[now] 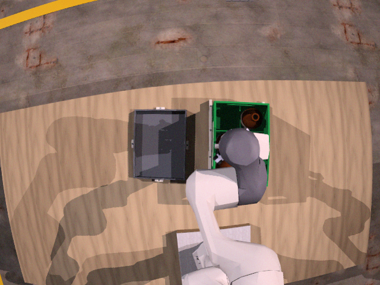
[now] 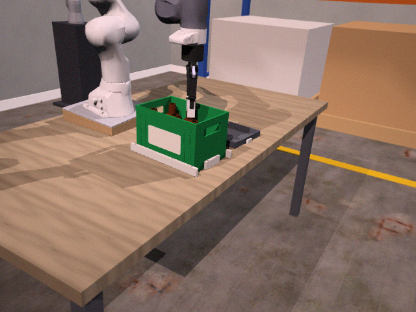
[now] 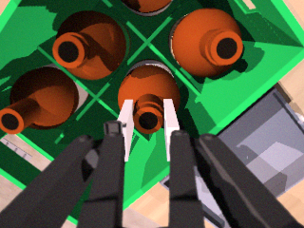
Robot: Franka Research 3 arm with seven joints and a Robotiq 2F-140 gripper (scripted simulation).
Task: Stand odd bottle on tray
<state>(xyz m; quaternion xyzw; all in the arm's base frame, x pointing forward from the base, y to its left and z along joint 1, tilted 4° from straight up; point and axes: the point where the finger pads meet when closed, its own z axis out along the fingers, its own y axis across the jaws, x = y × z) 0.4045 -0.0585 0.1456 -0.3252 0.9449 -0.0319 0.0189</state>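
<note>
Right now my hand is 1 cm past the green crate, 5 cm to the left of it and 9 cm above it. From my hand the other things lie so: dark grey tray 2 cm ahead, 23 cm to the left, 16 cm below; brown bottle 8 cm ahead, 10 cm to the right, 9 cm below.
</note>
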